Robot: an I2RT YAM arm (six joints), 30 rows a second.
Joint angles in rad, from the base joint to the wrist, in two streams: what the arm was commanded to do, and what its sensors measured. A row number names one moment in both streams.
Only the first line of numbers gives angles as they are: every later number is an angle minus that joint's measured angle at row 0.
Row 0, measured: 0.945 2.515 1.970 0.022 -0.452 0.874
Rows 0 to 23, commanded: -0.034 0.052 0.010 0.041 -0.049 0.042; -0.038 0.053 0.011 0.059 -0.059 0.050; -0.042 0.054 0.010 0.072 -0.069 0.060; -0.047 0.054 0.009 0.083 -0.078 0.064; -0.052 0.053 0.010 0.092 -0.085 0.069; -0.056 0.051 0.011 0.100 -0.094 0.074; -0.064 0.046 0.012 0.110 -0.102 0.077; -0.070 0.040 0.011 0.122 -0.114 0.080; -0.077 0.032 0.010 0.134 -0.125 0.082; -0.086 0.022 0.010 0.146 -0.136 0.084; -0.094 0.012 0.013 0.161 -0.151 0.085; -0.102 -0.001 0.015 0.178 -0.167 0.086; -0.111 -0.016 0.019 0.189 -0.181 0.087; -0.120 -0.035 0.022 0.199 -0.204 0.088; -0.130 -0.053 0.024 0.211 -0.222 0.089; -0.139 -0.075 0.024 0.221 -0.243 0.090; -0.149 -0.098 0.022 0.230 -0.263 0.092; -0.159 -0.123 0.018 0.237 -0.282 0.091; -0.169 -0.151 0.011 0.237 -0.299 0.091; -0.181 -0.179 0.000 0.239 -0.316 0.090; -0.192 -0.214 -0.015 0.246 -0.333 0.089; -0.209 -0.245 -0.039 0.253 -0.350 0.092; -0.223 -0.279 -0.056 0.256 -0.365 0.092; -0.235 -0.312 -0.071 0.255 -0.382 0.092
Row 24, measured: -0.186 -0.092 -0.043 0.151 -0.277 0.091
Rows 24 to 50, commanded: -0.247 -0.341 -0.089 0.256 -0.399 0.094; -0.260 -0.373 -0.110 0.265 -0.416 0.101; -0.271 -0.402 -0.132 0.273 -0.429 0.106; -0.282 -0.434 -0.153 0.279 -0.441 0.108; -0.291 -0.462 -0.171 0.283 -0.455 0.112; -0.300 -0.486 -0.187 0.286 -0.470 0.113; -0.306 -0.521 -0.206 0.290 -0.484 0.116; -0.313 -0.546 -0.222 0.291 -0.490 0.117; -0.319 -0.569 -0.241 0.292 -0.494 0.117; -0.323 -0.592 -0.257 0.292 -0.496 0.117; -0.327 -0.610 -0.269 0.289 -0.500 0.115; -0.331 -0.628 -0.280 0.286 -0.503 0.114; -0.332 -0.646 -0.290 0.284 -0.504 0.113; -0.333 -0.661 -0.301 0.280 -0.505 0.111; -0.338 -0.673 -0.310 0.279 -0.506 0.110; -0.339 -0.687 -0.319 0.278 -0.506 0.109; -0.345 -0.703 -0.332 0.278 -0.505 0.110; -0.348 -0.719 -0.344 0.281 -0.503 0.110; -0.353 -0.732 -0.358 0.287 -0.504 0.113; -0.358 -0.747 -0.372 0.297 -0.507 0.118; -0.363 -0.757 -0.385 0.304 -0.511 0.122; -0.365 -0.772 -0.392 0.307 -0.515 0.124; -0.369 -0.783 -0.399 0.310 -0.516 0.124; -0.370 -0.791 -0.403 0.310 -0.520 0.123; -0.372 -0.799 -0.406 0.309 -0.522 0.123; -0.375 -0.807 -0.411 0.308 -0.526 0.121; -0.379 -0.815 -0.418 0.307 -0.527 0.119
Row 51, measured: -0.359 -0.714 -0.411 0.256 -0.500 0.121
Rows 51 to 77, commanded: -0.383 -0.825 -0.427 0.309 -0.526 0.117; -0.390 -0.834 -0.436 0.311 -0.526 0.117; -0.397 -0.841 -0.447 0.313 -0.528 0.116; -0.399 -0.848 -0.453 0.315 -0.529 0.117; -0.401 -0.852 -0.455 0.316 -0.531 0.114; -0.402 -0.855 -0.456 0.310 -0.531 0.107; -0.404 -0.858 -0.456 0.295 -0.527 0.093; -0.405 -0.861 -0.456 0.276 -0.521 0.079; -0.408 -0.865 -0.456 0.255 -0.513 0.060; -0.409 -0.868 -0.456 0.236 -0.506 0.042; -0.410 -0.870 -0.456 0.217 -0.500 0.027; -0.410 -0.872 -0.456 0.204 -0.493 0.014; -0.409 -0.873 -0.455 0.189 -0.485 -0.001; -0.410 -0.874 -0.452 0.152 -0.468 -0.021; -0.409 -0.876 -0.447 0.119 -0.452 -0.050; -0.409 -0.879 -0.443 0.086 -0.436 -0.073; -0.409 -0.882 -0.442 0.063 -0.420 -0.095; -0.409 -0.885 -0.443 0.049 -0.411 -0.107; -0.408 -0.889 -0.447 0.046 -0.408 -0.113; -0.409 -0.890 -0.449 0.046 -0.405 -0.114; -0.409 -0.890 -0.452 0.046 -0.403 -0.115; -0.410 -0.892 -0.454 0.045 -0.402 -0.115; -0.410 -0.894 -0.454 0.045 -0.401 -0.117; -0.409 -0.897 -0.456 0.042 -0.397 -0.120; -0.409 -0.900 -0.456 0.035 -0.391 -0.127; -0.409 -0.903 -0.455 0.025 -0.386 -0.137; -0.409 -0.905 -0.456 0.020 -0.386 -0.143
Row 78, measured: -0.404 -0.838 -0.458 0.029 -0.413 -0.090
